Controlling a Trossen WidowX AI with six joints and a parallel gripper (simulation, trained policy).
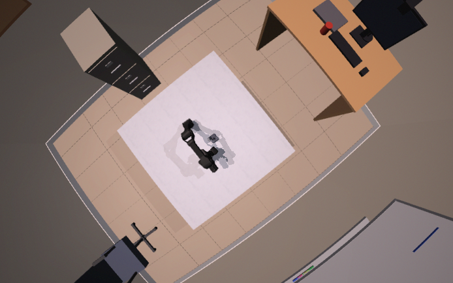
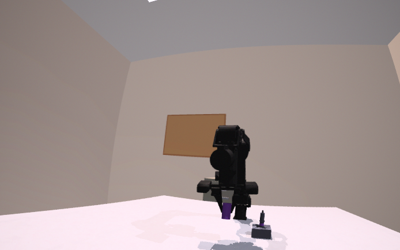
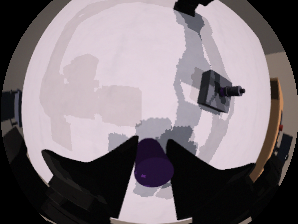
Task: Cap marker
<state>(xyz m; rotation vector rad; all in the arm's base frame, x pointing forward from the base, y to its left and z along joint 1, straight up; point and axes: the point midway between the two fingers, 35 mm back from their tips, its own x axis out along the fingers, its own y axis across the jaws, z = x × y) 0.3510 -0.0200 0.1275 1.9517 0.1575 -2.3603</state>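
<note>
Now: the grey holder block 90 mm behind my gripper tip, 120 mm to the left of it and 80 mm below it. From my gripper tip the other things lie so: purple cap 10 mm ahead, 10 mm above.
</note>
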